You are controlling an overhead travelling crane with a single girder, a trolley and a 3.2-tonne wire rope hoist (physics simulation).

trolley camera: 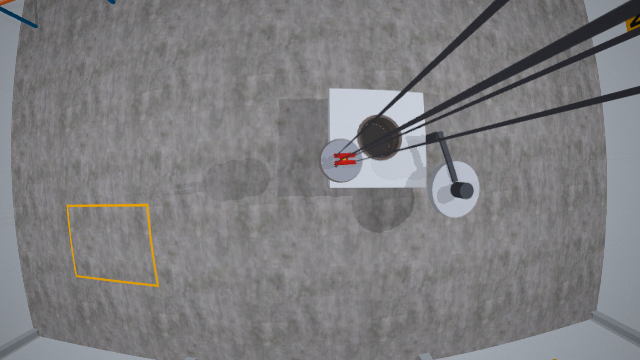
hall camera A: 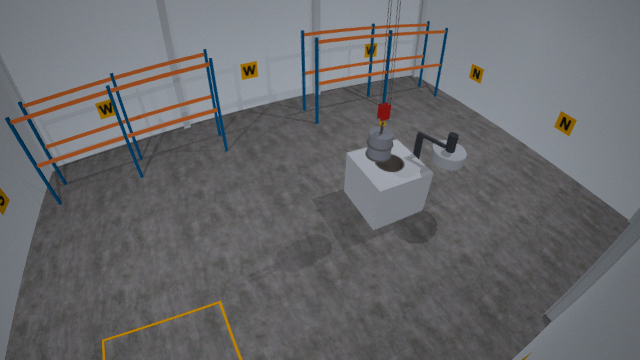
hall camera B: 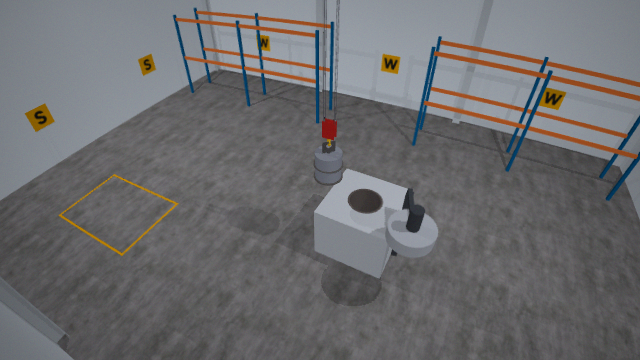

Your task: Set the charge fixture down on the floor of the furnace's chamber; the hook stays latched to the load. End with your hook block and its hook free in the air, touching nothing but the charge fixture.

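Observation:
The charge fixture (hall camera A: 380, 146) (hall camera B: 328, 165) (trolley camera: 341, 174), a grey ribbed drum, hangs upright in the air. My hook (hall camera A: 382, 123) (hall camera B: 329, 143) (trolley camera: 344, 159), under the red hook block (hall camera A: 384, 111) (hall camera B: 329, 129), is shut on its top lug. The furnace (hall camera A: 360, 187) (hall camera B: 345, 245) (trolley camera: 345, 105) is a white box with a round dark chamber opening (hall camera A: 391, 164) (hall camera B: 365, 201) (trolley camera: 370, 132) in its top. In the trolley view the fixture overlaps the top's lower left edge, beside the opening. In hall camera B it shows behind and left of the opening. The chamber floor is not clearly visible.
The round lid (hall camera A: 449, 159) (hall camera B: 412, 246) (trolley camera: 450, 206) is swung out beside the furnace on its dark arm (hall camera A: 417, 145) (trolley camera: 447, 155). Racks (hall camera A: 218, 105) (hall camera A: 317, 80) (hall camera B: 317, 75) (hall camera B: 529, 120) stand along the W wall. A yellow floor outline (hall camera A: 162, 321) (hall camera B: 145, 189) (trolley camera: 107, 205) lies apart from the furnace.

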